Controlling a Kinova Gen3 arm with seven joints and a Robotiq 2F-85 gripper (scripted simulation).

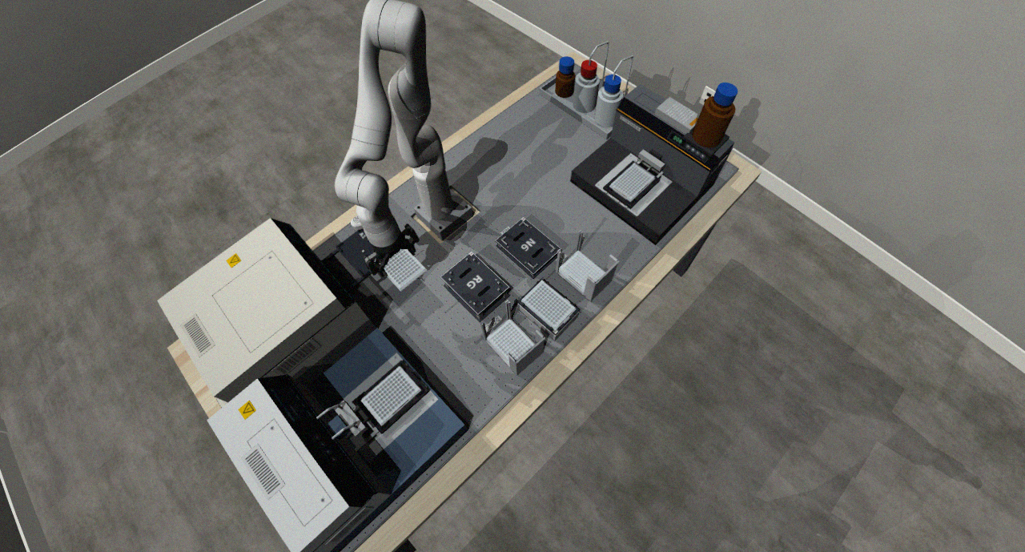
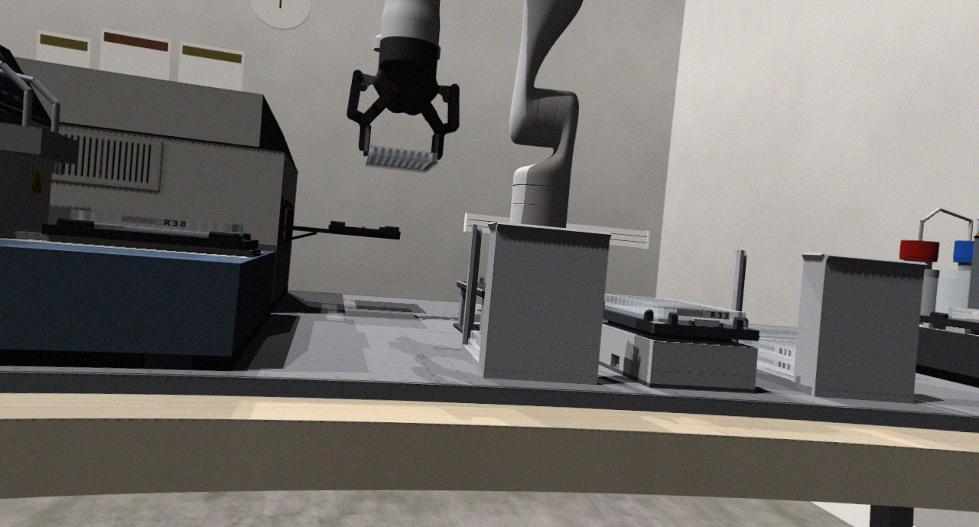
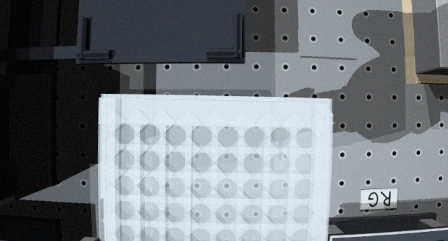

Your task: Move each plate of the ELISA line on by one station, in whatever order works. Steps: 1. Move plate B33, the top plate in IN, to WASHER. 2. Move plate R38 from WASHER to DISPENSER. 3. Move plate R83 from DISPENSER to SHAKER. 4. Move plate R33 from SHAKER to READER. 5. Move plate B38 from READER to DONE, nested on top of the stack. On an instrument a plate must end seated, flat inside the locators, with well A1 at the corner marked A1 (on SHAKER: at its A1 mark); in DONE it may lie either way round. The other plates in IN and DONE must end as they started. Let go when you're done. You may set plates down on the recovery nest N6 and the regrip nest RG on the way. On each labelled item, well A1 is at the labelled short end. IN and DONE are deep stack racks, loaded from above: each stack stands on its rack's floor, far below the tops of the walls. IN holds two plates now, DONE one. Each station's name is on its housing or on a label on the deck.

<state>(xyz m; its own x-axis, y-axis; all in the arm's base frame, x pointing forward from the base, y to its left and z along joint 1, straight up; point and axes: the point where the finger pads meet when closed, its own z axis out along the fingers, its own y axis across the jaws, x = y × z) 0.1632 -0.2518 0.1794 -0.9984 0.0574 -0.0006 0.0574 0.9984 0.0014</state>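
The plate R33 is 320 mm ahead of my hand, 230 mm to the left of it and 160 mm below it. The rest, counted from my hand: RG nest (160 mm below, 140 mm to the left, 120 mm ahead); then plate R38 (240 mm to the right, 210 mm ahead, 120 mm below); then plate B38 (10 mm below).
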